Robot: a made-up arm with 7 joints.
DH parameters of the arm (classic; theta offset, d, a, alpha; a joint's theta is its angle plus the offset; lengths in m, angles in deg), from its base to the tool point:
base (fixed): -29.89 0 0.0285 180
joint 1: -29.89 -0.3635 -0.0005 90
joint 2: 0 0.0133 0.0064 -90
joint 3: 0 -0.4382 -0.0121 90
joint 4: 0 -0.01 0.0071 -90
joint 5: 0 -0.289 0.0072 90
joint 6: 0 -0.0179 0.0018 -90
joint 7: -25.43 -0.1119 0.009 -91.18
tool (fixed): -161.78 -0.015 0 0
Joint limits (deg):
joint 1: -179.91..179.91
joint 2: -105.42..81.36
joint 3: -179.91..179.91
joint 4: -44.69..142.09
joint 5: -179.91..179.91
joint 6: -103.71..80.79
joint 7: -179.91..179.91
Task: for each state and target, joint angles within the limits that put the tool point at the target. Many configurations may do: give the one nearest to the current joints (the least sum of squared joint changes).
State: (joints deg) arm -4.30 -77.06 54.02 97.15 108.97 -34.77 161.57
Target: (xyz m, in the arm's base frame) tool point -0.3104 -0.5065 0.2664
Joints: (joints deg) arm -17.66 -105.42 90.72 86.97 105.52 -23.21 159.83
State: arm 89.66 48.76 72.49 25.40 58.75 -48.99 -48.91
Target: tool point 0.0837 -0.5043 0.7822
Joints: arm 61.72 30.70 67.46 64.36 72.47 -78.72 -50.37
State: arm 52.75 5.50 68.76 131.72 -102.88 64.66 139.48
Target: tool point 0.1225 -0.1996 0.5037
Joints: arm 42.02 7.03 59.82 142.09 -93.36 66.40 140.09
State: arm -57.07 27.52 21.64 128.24 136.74 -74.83 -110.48
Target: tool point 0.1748 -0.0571 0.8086
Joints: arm -39.09 -25.48 44.25 93.56 129.70 -73.91 -111.25
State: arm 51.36 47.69 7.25 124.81 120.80 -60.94 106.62
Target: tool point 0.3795 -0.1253 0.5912
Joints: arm 37.50 11.26 -6.30 110.94 116.12 -68.48 107.98
